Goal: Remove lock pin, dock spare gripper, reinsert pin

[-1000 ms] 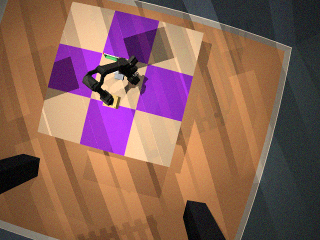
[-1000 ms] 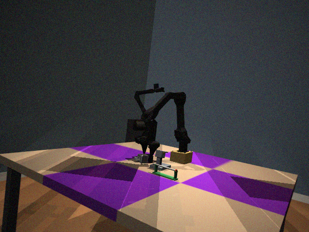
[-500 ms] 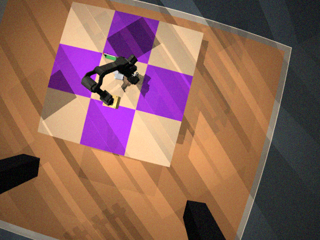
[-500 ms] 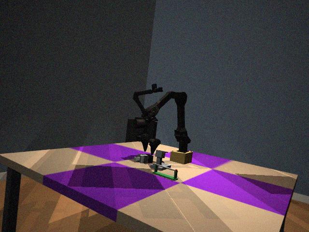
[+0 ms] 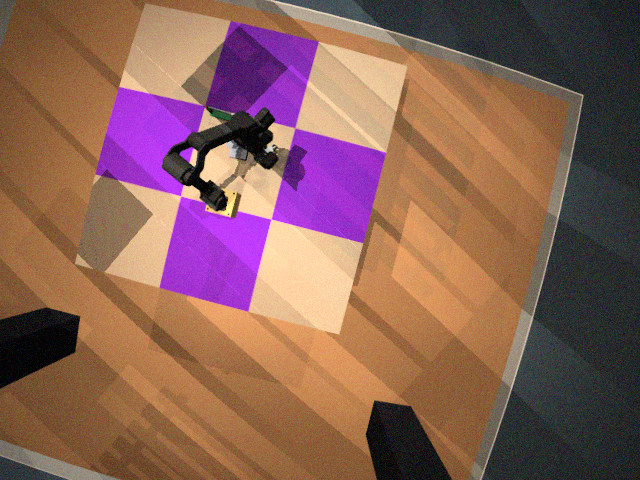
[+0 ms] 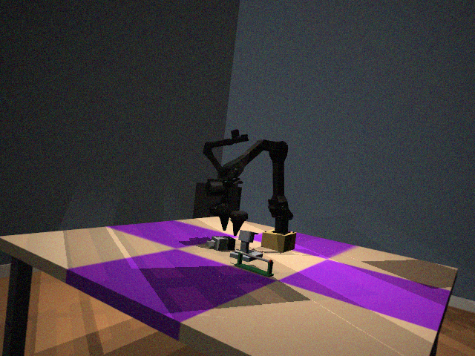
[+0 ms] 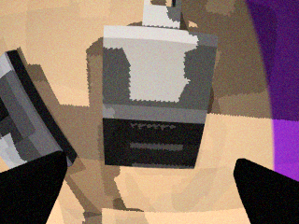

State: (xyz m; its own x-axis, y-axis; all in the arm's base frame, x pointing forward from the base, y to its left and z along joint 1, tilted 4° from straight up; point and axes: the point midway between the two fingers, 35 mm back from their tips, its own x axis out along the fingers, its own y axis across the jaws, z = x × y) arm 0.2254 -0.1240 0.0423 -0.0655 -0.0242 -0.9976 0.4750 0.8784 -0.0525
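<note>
The spare gripper lies 3 cm ahead of my gripper tip, 2 cm to the right of it and 4 cm below it. Also, from my gripper tip: green rack (17 cm ahead, 22 cm to the left, 4 cm below); then mount (5 cm ahead, 12 cm to the left, 1 cm below).
</note>
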